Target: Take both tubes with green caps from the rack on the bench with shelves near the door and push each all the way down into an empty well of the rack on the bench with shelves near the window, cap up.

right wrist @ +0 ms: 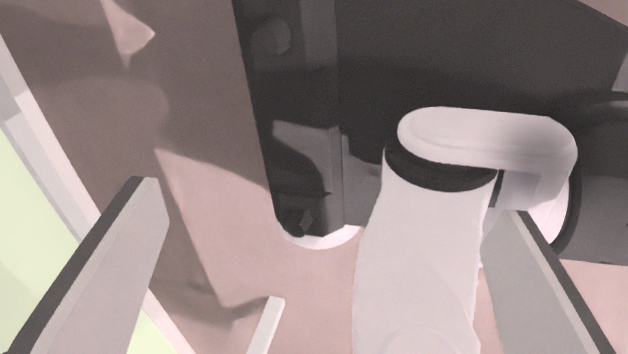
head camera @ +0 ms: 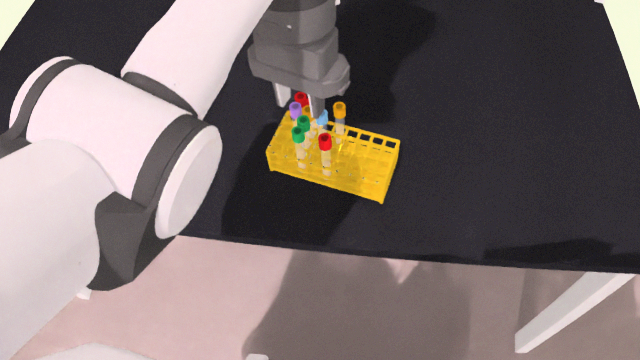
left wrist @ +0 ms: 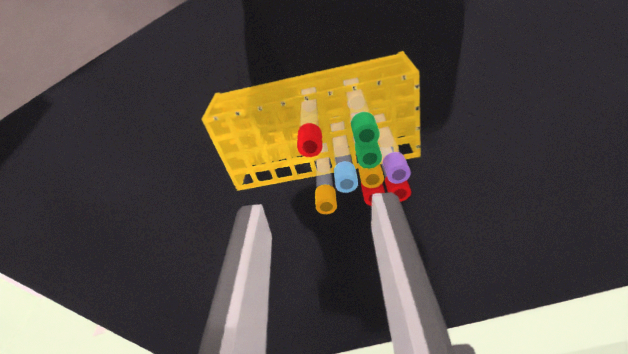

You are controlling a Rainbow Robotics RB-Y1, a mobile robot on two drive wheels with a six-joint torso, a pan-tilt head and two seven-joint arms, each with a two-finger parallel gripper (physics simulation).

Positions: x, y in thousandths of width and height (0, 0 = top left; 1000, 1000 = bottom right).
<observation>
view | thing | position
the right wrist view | right gripper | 528, 612
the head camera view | left gripper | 470, 299
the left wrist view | left gripper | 507, 609
</observation>
